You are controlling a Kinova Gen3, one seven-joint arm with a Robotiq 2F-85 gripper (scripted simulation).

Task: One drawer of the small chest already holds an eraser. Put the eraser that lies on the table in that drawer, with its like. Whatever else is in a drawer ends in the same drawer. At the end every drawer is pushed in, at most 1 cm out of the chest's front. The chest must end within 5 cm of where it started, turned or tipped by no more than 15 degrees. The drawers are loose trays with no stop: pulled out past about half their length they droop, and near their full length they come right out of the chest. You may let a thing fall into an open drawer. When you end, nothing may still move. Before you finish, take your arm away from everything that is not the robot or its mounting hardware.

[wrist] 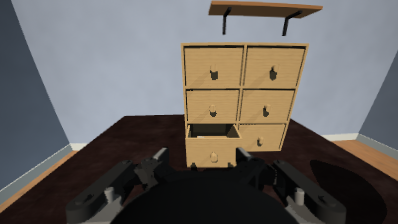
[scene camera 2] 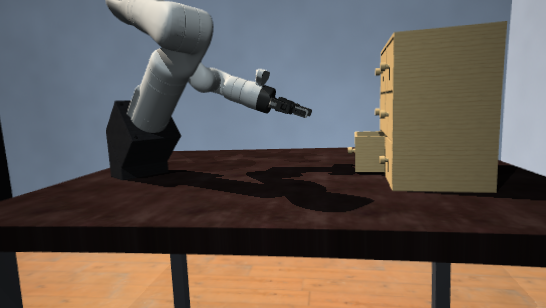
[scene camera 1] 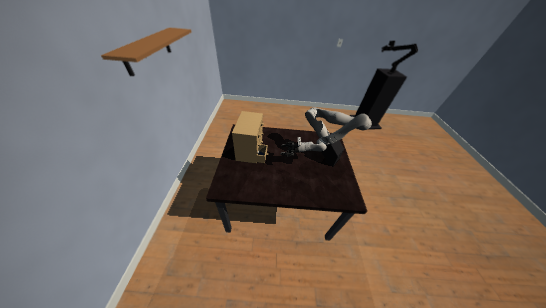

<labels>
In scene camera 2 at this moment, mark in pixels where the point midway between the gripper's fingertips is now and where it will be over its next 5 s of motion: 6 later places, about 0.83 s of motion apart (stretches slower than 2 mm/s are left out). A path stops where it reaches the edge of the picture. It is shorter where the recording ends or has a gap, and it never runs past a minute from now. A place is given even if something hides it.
The gripper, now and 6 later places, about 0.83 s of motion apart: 309, 113; 309, 113; 309, 108; 305, 102; 306, 100; 290, 95; 272, 85
</labels>
